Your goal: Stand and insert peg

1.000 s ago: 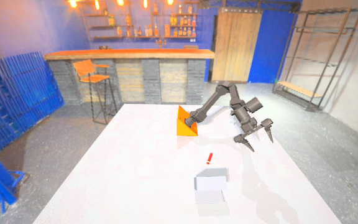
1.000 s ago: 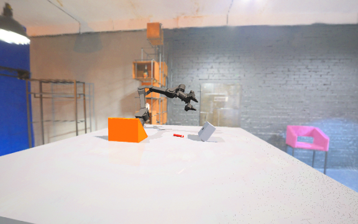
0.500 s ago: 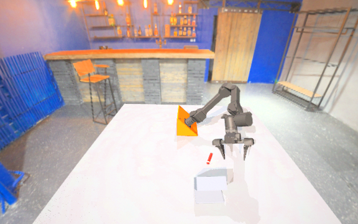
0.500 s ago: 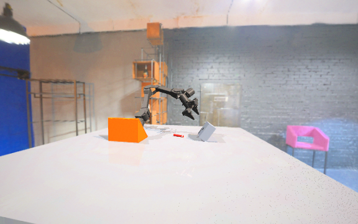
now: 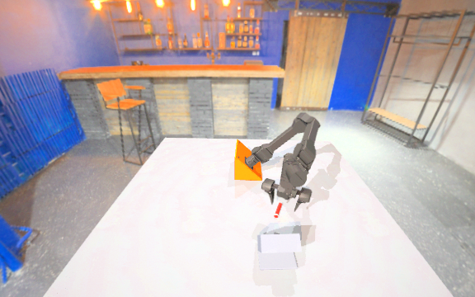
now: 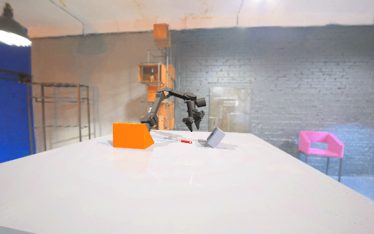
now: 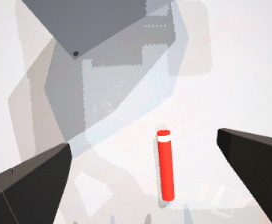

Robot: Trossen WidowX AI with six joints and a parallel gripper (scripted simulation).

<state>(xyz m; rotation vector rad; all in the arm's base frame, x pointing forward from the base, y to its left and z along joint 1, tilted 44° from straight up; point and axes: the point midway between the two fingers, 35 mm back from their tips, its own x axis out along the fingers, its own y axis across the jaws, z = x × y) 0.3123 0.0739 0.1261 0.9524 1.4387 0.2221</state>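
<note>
The red peg lies 80 mm below my gripper tip, 40 mm behind it and 10 mm to the right of it. The rest, counted from my gripper tip: grey sloped panel: 140 mm ahead, 40 mm to the right, 30 mm below.
</note>
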